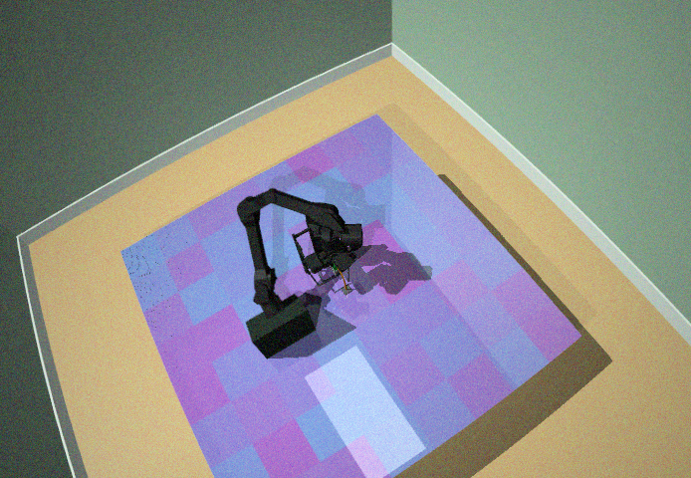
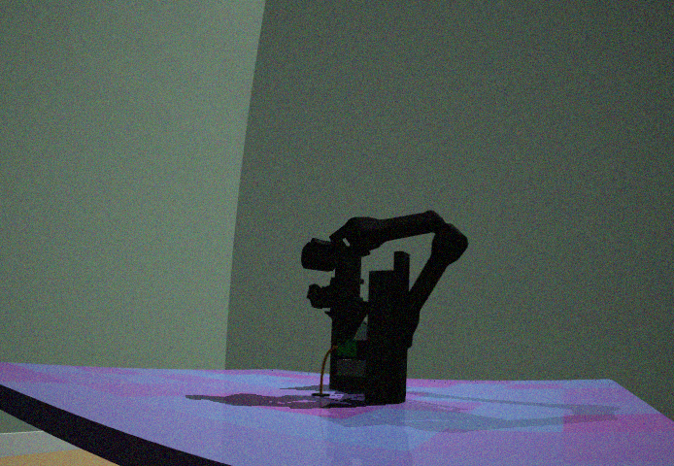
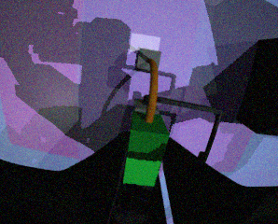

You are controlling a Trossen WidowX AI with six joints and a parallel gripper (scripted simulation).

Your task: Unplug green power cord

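My gripper tip is 30 mm to the right of the green plug.
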